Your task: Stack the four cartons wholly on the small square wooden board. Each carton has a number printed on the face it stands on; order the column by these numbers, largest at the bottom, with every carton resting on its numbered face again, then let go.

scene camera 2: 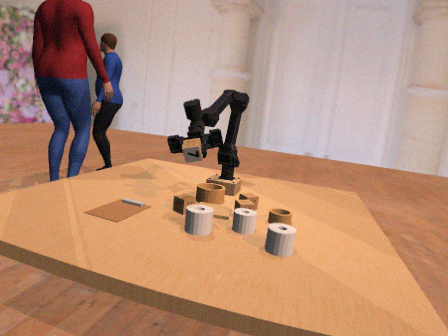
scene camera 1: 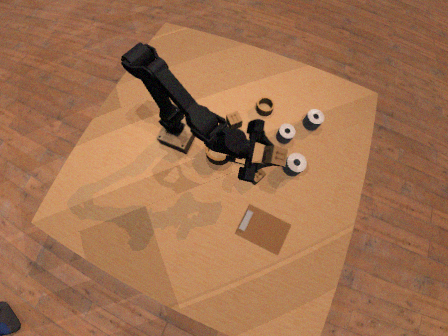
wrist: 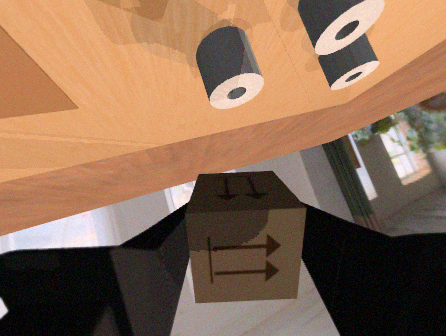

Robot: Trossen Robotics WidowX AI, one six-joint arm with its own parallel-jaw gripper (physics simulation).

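Seen in the pictures: gripper, fingertip midpoint: [scene camera 2: 193, 154] [scene camera 1: 273, 156] [wrist: 239, 205]; arm's base at its link origin: [scene camera 2: 226, 178] [scene camera 1: 175, 128].
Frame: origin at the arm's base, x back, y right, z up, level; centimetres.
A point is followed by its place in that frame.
My gripper [scene camera 1: 270, 154] @[x -40.9, y 2.0, z 15.1 cm] [scene camera 2: 194, 148] @[x -40.9, y 2.0, z 15.1 cm] [wrist: 239, 205] @[x -40.9, y 2.0, z 15.1 cm] is shut on a carton [scene camera 1: 279, 155] @[x -42.1, y 2.5, z 18.9 cm] [scene camera 2: 193, 152] @[x -43.7, y 1.1, z 16.1 cm] [wrist: 247, 260] @[x -38.7, y 3.0, z 17.5 cm], held tilted well above the table. Its grey face, with a dark digit resembling a turned 7, points outward and somewhat down in scene camera 2; arrows mark other faces. One carton [scene camera 1: 234, 119] @[x -21.3, y -13.9, z -0.3 cm] [scene camera 2: 248, 199] @[x -24.4, y -15.2, z -1.2 cm] stands near the arm base. Another carton [scene camera 2: 245, 205] @[x -34.1, y -16.0, z -0.7 cm] stands beside it, hidden under the gripper in scene camera 1. A third carton [scene camera 1: 259, 176] @[x -40.1, y 5.3, z -0.3 cm] [scene camera 2: 183, 204] @[x -42.0, y 3.5, z -2.0 cm] stands apart. The small wooden board [scene camera 1: 240, 161] @[x -30.6, y 1.2, z -4.5 cm] [scene camera 2: 222, 215] @[x -37.9, y -9.3, z -4.5 cm] lies flat, partly hidden.
White rolls [scene camera 1: 296, 163] @[x -52.5, y -6.9, z -2.7 cm] [scene camera 2: 199, 222] @[x -55.5, y -7.2, z -1.6 cm] [wrist: 230, 65] @[x -47.9, y -4.3, z -0.4 cm], [scene camera 1: 286, 134] @[x -44.1, y -16.1, z 0.3 cm] [scene camera 2: 244, 222] @[x -47.3, y -18.6, z -1.9 cm], [scene camera 1: 314, 120] @[x -53.4, y -27.6, z 0.8 cm] [scene camera 2: 280, 242] @[x -57.4, y -30.3, z -1.7 cm] stand near the cartons. A large ring [scene camera 1: 216, 158] @[x -21.8, y 5.5, z 0.3 cm] [scene camera 2: 210, 196] @[x -26.0, y -0.8, z -2.3 cm] stands by the base, a small ring [scene camera 1: 258, 110] @[x -28.9, y -24.2, z -3.0 cm] [scene camera 2: 280, 219] @[x -34.8, y -28.4, z -3.0 cm] farther off. A brown clipboard [scene camera 1: 267, 232] @[x -51.6, y 23.5, z -5.5 cm] [scene camera 2: 117, 211] @[x -52.0, y 22.2, z -5.5 cm] [wrist: 25, 85] @[x -53.2, y 19.6, z -5.5 cm] lies flat.
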